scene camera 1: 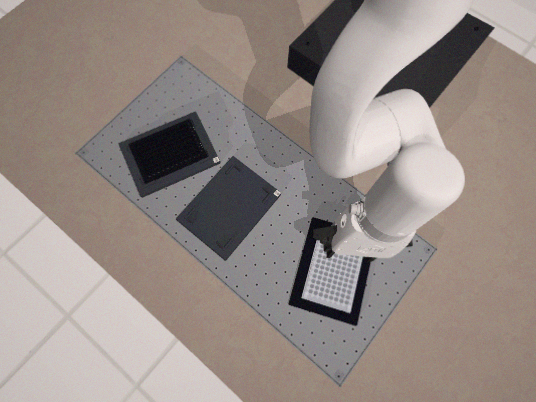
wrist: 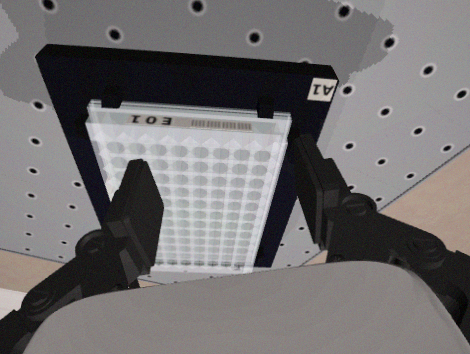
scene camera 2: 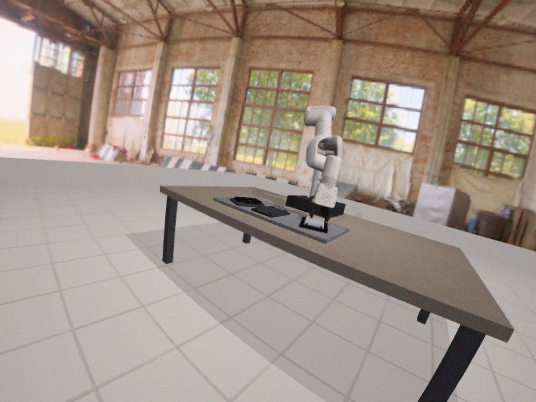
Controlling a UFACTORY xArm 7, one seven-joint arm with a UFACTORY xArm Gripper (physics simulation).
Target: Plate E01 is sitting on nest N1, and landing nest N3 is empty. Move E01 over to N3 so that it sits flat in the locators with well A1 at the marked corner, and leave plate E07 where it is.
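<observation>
Plate E01, white with many wells, lies in the dark nest N1. N1's A1 label is at its upper right corner in the wrist view. My gripper is open over the label end of E01. In the wrist view one finger overlaps the wells and the other is beside the plate's right edge; their exact height above it is unclear. Nest N3 holds no plate; its marker is at the right corner. Dark plate E07 sits in another nest.
The nests stand on a grey perforated board on a brown table. N3 lies between E07's nest and N1. The black robot base is behind the board, and the arm reaches over the board's edge.
</observation>
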